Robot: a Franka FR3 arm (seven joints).
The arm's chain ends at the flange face. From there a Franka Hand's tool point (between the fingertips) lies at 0.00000 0.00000 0.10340 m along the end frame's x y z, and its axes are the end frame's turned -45 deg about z.
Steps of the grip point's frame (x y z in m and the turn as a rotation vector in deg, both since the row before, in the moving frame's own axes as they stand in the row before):
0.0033, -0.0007, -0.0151, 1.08, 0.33, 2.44
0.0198, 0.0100, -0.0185, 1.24, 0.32, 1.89
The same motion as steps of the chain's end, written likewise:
0.0028, -0.0010, -0.0151, 1.00, -0.53, 2.44
0.0222, -0.0049, -0.0185, 1.10, -0.65, 1.89

